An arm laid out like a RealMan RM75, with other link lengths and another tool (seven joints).
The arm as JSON. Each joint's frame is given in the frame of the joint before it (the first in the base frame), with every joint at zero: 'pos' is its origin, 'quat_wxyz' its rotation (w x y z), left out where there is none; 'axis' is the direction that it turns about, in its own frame. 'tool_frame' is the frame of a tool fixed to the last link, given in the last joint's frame.
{
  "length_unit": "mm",
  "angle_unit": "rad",
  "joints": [
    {
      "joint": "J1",
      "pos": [
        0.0,
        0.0,
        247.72
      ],
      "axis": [
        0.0,
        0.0,
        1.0
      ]
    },
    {
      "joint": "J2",
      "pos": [
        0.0,
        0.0,
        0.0
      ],
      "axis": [
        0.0,
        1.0,
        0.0
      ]
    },
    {
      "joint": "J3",
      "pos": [
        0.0,
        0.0,
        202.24
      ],
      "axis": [
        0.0,
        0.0,
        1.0
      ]
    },
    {
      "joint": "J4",
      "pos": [
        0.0,
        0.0,
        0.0
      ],
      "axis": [
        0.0,
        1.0,
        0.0
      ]
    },
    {
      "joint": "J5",
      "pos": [
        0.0,
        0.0,
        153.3
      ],
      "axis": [
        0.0,
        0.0,
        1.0
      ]
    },
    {
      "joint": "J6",
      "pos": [
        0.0,
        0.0,
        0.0
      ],
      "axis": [
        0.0,
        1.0,
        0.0
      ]
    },
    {
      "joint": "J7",
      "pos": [
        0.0,
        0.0,
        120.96
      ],
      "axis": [
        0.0,
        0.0,
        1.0
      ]
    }
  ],
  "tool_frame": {
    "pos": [
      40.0,
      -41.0,
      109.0
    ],
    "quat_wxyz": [
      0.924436,
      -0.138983,
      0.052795,
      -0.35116
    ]
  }
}
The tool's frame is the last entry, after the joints.
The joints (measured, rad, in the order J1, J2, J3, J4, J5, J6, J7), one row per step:
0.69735 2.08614 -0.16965 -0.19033 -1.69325 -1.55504 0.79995
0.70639 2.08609 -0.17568 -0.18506 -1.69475 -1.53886 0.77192
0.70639 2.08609 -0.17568 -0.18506 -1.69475 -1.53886 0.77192
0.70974 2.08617 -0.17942 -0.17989 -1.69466 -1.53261 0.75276
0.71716 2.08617 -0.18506 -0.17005 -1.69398 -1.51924 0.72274
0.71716 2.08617 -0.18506 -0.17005 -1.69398 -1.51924 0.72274
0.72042 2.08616 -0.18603 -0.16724 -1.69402 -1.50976 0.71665
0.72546 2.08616 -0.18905 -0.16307 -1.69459 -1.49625 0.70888
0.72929 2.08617 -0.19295 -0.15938 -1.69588 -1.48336 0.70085
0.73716 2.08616 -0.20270 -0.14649 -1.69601 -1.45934 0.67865
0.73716 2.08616 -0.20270 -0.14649 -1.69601 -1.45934 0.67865
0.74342 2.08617 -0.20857 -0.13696 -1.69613 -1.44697 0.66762
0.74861 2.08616 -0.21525 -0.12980 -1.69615 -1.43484 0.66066
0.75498 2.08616 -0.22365 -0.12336 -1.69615 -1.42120 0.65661
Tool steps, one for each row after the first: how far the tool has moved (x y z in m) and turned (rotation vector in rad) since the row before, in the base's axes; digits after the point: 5 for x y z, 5 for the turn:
-0.00091 0.00230 -0.00196 0.01004 -0.02610 0.00460
0.00000 0.00000 0.00000 0.00000 0.00000 0.00000
-0.00055 0.00068 -0.00110 0.00689 -0.01382 0.00406
-0.00106 0.00158 -0.00209 0.00993 -0.02175 0.00494
0.00000 0.00000 0.00000 0.00000 0.00000 0.00000
0.00044 0.00113 -0.00098 0.00113 -0.00687 -0.00344
0.00036 0.00140 -0.00191 -0.00060 -0.01042 -0.00376
0.00068 0.00106 -0.00208 -0.00114 -0.01173 -0.00348
0.00059 0.00152 -0.00475 -0.00177 -0.02309 -0.00379
0.00000 0.00000 0.00000 0.00000 0.00000 0.00000
-0.00076 0.00059 -0.00326 -0.00397 -0.01048 0.00023
-0.00027 0.00048 -0.00310 -0.00537 -0.00978 -0.00110
-0.00046 0.00056 -0.00351 -0.00786 -0.01021 -0.00120

